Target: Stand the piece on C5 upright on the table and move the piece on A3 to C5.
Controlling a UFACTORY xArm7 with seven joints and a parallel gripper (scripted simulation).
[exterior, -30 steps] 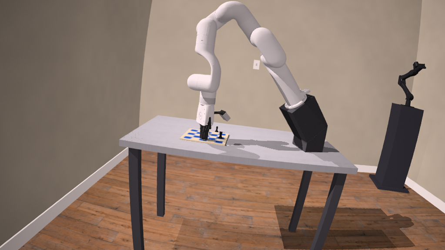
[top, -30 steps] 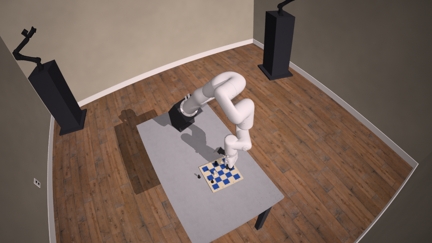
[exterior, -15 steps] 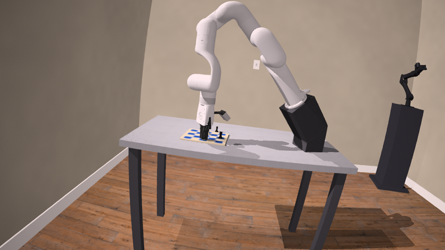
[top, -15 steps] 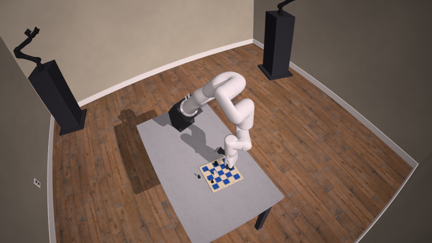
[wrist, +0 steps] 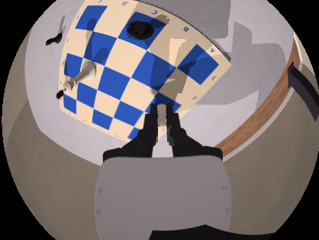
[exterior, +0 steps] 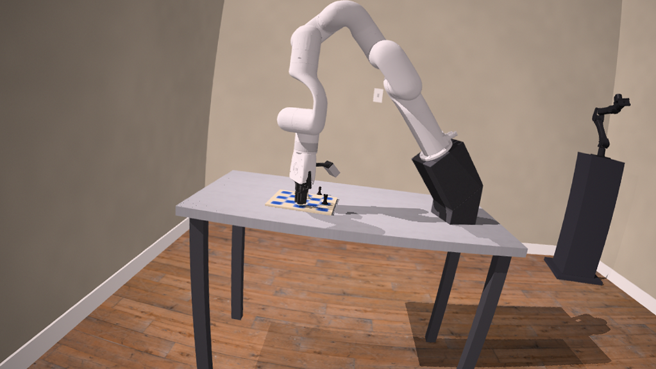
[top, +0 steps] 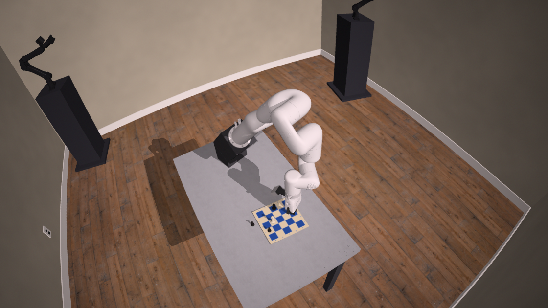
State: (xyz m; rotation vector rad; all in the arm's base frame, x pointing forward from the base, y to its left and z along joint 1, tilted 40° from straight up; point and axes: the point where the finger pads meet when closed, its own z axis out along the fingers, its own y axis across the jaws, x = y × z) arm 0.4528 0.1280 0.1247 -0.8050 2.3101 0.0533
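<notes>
My gripper is now 1 cm short of the chessboard, 7 cm to the left of it and 3 cm above it. The rest, counted from my hand: white pawn: 1 cm below; then tall white piece: 2 cm ahead, 11 cm to the right.
</notes>
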